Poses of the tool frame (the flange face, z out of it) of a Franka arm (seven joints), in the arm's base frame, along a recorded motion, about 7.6 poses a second.
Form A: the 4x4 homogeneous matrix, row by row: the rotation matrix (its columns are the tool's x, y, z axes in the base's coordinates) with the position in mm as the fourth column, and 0 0 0 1 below. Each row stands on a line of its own.
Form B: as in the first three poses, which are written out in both.
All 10 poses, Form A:
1:
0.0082, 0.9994, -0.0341, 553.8
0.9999, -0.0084, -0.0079, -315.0
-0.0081, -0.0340, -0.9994, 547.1
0, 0, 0, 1
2:
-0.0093, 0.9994, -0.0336, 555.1
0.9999, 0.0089, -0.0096, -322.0
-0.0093, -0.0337, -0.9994, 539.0
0, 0, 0, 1
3:
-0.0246, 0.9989, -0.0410, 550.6
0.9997, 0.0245, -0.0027, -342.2
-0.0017, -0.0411, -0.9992, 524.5
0, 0, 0, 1
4:
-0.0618, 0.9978, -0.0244, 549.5
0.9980, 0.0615, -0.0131, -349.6
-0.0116, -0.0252, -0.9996, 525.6
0, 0, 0, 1
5:
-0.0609, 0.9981, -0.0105, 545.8
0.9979, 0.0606, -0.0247, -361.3
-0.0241, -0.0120, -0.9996, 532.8
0, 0, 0, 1
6:
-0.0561, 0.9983, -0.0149, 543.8
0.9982, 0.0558, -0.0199, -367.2
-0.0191, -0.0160, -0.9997, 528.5
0, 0, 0, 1
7:
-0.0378, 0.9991, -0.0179, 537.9
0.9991, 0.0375, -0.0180, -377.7
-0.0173, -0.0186, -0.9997, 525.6
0, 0, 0, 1
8:
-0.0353, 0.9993, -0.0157, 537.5
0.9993, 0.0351, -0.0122, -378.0
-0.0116, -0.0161, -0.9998, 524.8
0, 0, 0, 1
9:
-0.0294, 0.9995, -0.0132, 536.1
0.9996, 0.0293, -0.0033, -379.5
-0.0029, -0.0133, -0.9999, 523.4
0, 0, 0, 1
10:
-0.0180, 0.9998, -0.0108, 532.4
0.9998, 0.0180, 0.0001, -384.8
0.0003, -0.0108, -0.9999, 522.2
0, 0, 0, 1
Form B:
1: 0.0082, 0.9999, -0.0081, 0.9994, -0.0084, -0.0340, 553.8, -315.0, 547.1
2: -0.0093, 0.9999, -0.0093, 0.9994, 0.0089, -0.0337, 555.1, -322.0, 539.0
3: -0.0246, 0.9997, -0.0017, 0.9989, 0.0245, -0.0411, 550.6, -342.2, 524.5
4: -0.0618, 0.9980, -0.0116, 0.9978, 0.0615, -0.0252, 549.5, -349.6, 525.6
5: -0.0609, 0.9979, -0.0241, 0.9981, 0.0606, -0.0120, 545.8, -361.3, 532.8
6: -0.0561, 0.9982, -0.0191, 0.9983, 0.0558, -0.0160, 543.8, -367.2, 528.5
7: -0.0378, 0.9991, -0.0173, 0.9991, 0.0375, -0.0186, 537.9, -377.7, 525.6
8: -0.0353, 0.9993, -0.0116, 0.9993, 0.0351, -0.0161, 537.5, -378.0, 524.8
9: -0.0294, 0.9996, -0.0029, 0.9995, 0.0293, -0.0133, 536.1, -379.5, 523.4
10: -0.0180, 0.9998, 0.0003, 0.9998, 0.0180, -0.0108, 532.4, -384.8, 522.2
